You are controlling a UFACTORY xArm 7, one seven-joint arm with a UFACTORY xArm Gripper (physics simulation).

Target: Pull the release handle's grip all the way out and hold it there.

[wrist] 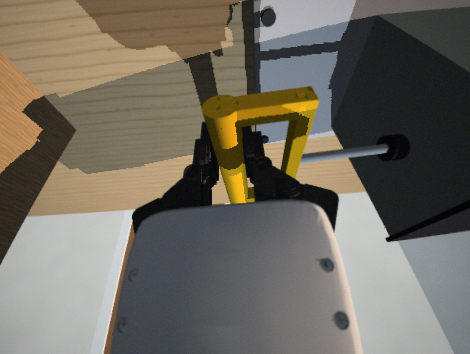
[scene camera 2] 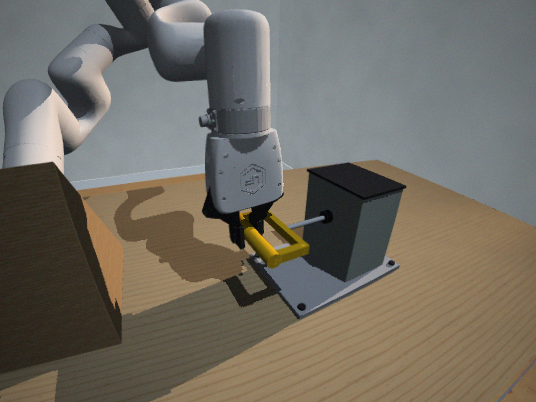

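Observation:
The yellow release handle is a rectangular frame with a round grip bar (scene camera 2: 262, 246) (wrist: 228, 142) on the side away from its housing. A grey rod (scene camera 2: 307, 222) (wrist: 345, 153) shows between the handle's frame and a black collar on the dark grey housing (scene camera 2: 332, 240) (wrist: 400, 100). My gripper (scene camera 2: 248, 234) (wrist: 229, 132) points down and is shut on the grip bar, one black finger on each side of it, the inner one inside the yellow frame. The far end of the bar is partly hidden by the fingers in the scene view and by the gripper body in the wrist view.
The housing stands on a light grey base plate (scene camera 2: 320, 295) (wrist: 295, 75) with dark bolts at its corners. A large brown wooden block (scene camera 2: 55, 270) (wrist: 25, 185) stands on the other side of my gripper, at the left in both views. The wooden table (scene camera 2: 425, 320) lies under everything.

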